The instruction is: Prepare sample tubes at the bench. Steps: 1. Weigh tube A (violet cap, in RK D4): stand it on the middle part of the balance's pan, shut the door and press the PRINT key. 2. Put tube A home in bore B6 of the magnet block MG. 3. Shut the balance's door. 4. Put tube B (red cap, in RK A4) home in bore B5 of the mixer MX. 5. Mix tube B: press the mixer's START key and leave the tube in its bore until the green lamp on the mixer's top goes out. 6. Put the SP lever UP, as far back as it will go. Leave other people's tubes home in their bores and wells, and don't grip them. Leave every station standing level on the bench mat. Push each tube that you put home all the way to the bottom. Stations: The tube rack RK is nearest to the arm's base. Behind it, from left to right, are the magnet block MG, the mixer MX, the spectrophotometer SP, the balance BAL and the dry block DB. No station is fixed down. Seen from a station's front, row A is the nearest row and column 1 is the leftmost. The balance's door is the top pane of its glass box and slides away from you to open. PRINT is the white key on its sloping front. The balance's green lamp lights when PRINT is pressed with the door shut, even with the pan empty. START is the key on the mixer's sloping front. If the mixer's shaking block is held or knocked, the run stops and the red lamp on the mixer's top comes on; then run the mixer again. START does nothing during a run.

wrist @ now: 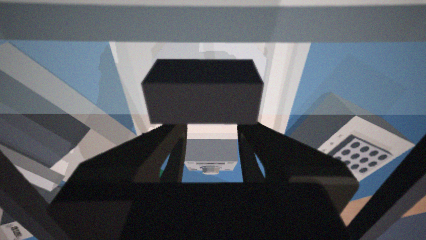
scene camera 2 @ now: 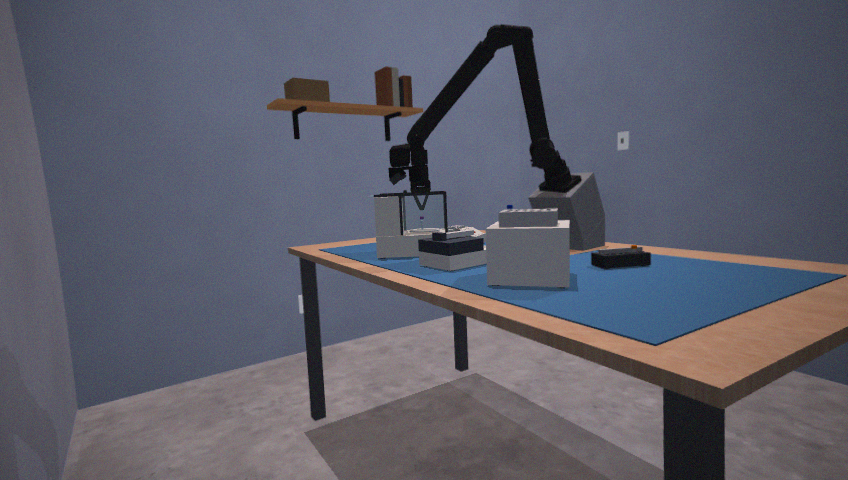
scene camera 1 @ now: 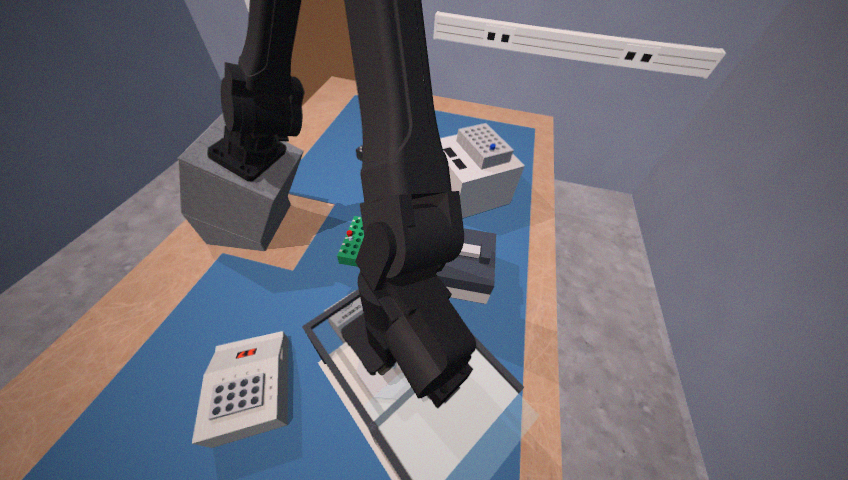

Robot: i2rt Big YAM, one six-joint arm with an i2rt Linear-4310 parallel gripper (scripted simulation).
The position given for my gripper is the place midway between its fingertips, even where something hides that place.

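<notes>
Scene camera 1 gives me my gripper point(scene camera 1: 391, 352), plus a dry block point(scene camera 1: 265, 358) and a spectrophotometer point(scene camera 1: 471, 276). In scene camera 2 there's a magnet block point(scene camera 2: 603, 258), and you'd see the spectrophotometer point(scene camera 2: 445, 251) there too. The wrist view has my gripper point(wrist: 212, 119) as well.
</notes>
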